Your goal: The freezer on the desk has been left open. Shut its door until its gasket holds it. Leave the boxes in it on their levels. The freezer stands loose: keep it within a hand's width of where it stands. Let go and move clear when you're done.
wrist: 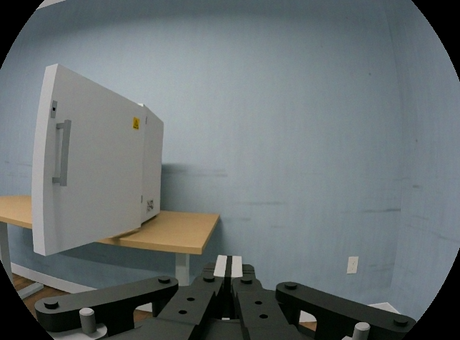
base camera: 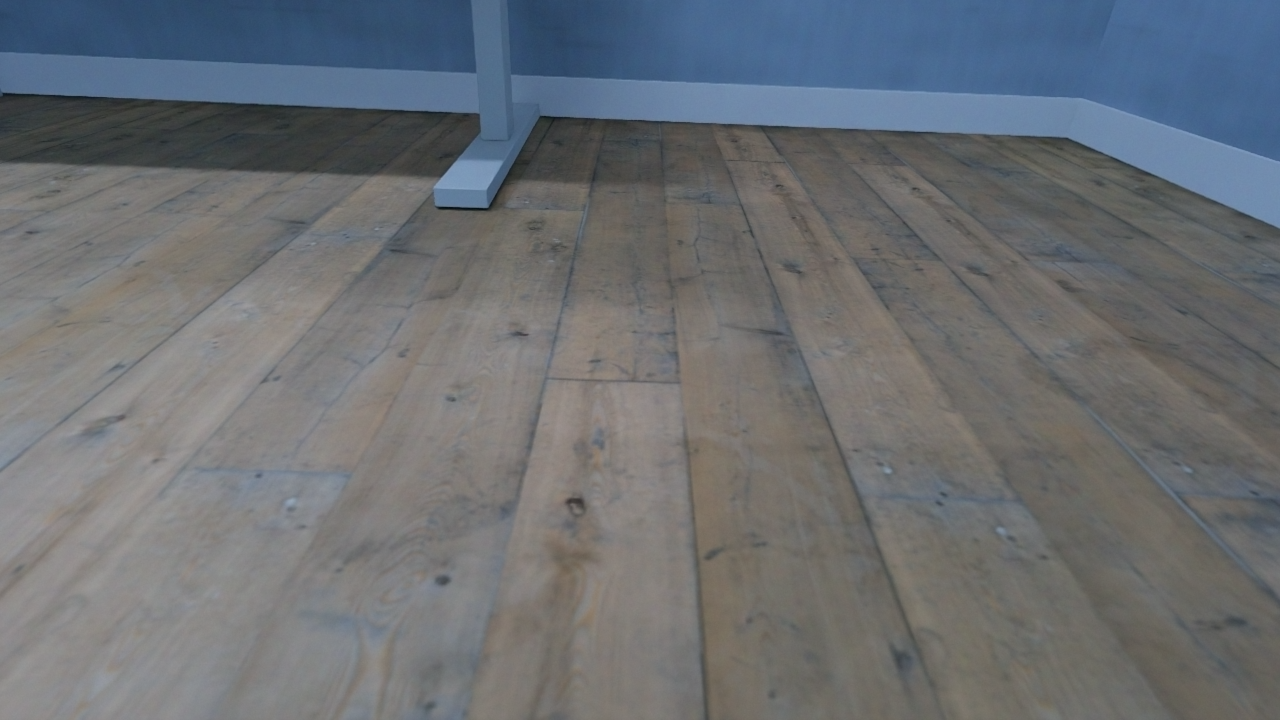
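Places are measured from the arm's base along level axes (x ahead, y down, z left), in centimetres.
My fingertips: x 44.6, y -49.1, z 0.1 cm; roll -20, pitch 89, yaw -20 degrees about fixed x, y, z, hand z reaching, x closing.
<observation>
Behind a point stands the place of what it marks.
The freezer [wrist: 153,165] stands on the desk [wrist: 175,232] at the left of the wrist view. Its white door [wrist: 100,165] stands open, swung out toward the camera past the desk's front edge, with its outer face showing. A grey bar handle [wrist: 64,153] is near the door's free edge, and a yellow warning label is near the hinge side. The freezer's inside and the boxes are hidden behind the door. My gripper [wrist: 229,270] is shut and empty, to the right of the door and apart from it, at the bottom middle of the wrist view.
A desk leg with its foot [base camera: 474,174] @(x 120.7, y 36.2, z 24.0 cm) stands on the wooden floor [base camera: 617,465] @(x 52.9, y 39.7, z -0.2 cm) left of centre in the base view. The blue wall [wrist: 300,150] runs behind the desk and meets another wall at the right. A wall outlet [wrist: 352,265] is low at the right.
</observation>
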